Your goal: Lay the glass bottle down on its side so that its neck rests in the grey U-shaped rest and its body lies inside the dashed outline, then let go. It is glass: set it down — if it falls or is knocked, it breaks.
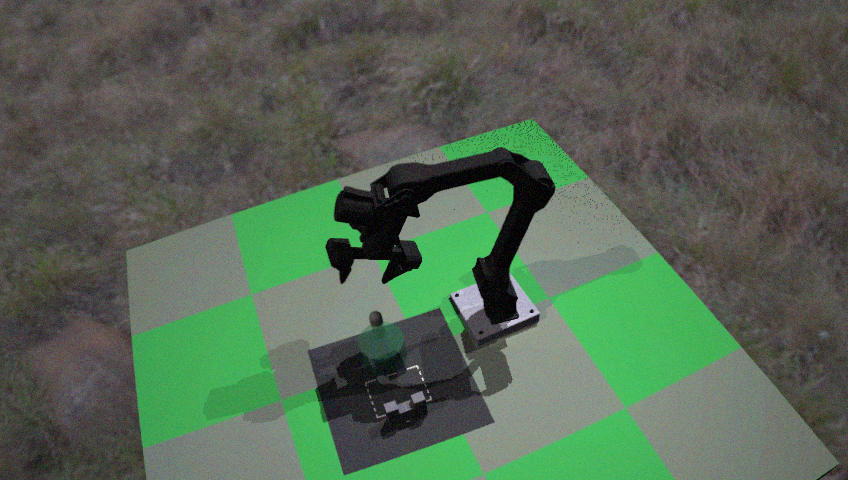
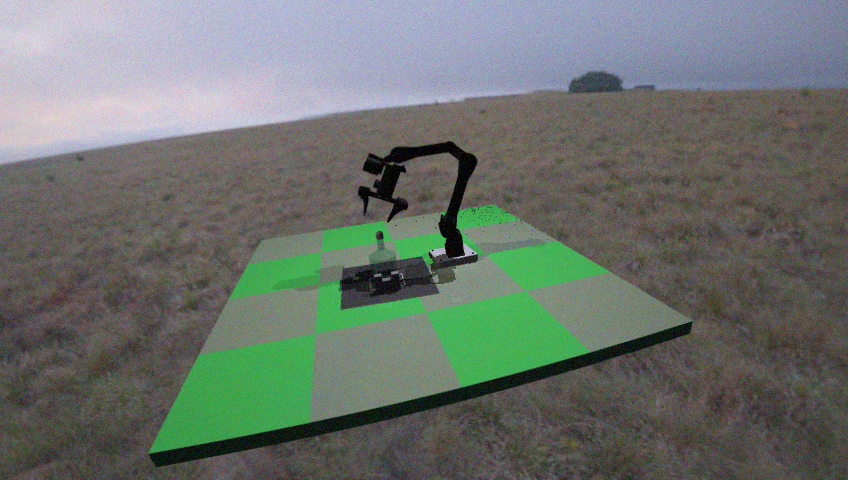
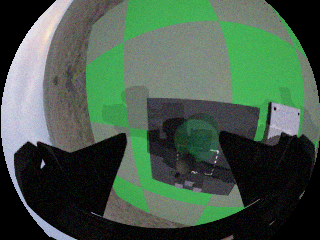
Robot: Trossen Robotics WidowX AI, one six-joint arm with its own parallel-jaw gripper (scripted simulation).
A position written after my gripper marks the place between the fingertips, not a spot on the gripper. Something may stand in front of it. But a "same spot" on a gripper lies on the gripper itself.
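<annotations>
I can see my gripper in image 1, in image 2, and then in image 3 point(174, 137). On my gripper, point(image 1: 395, 267) and point(image 2: 393, 210) are the same spot. There is a dark mat as well, and on the mat point(image 1: 457, 407) is the same spot as point(image 2: 419, 287).
</annotations>
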